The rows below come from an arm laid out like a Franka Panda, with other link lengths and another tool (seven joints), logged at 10 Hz.
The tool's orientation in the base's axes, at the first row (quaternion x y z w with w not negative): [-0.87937 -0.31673 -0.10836 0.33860]
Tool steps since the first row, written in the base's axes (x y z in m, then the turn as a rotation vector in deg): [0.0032 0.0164 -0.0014 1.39 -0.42 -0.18]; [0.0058 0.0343 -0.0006 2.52 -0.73 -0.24]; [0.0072 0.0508 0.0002 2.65 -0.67 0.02]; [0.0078 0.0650 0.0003 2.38 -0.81 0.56]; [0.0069 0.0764 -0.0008 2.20 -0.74 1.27]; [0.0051 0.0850 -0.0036 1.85 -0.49 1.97]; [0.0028 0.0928 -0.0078 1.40 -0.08 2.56]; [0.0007 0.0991 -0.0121 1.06 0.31 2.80]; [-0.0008 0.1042 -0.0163 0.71 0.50 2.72]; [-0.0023 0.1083 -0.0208 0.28 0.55 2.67]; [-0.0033 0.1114 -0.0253 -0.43 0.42 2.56]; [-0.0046 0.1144 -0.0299 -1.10 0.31 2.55]
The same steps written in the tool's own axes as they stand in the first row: [0.0098 -0.0066 0.0119 0.80 1.21 -0.18]; [0.0208 -0.0156 0.0231 1.50 2.13 -0.37]; [0.0302 -0.0245 0.0334 1.74 2.04 -0.52]; [0.0376 -0.0323 0.0428 1.68 1.67 -1.01]; [0.0420 -0.0388 0.0512 1.86 1.14 -1.49]; [0.0436 -0.0433 0.0590 2.00 0.41 -1.84]; [0.0439 -0.0470 0.0674 2.08 -0.42 -2.00]; [0.0436 -0.0497 0.0748 2.11 -0.98 -1.91]; [0.0432 -0.0513 0.0814 1.89 -1.27 -1.72]; [0.0422 -0.0522 0.0875 1.56 -1.54 -1.64]; [0.0411 -0.0523 0.0930 0.91 -1.86 -1.62]; [0.0397 -0.0524 0.0984 0.33 -2.21 -1.67]
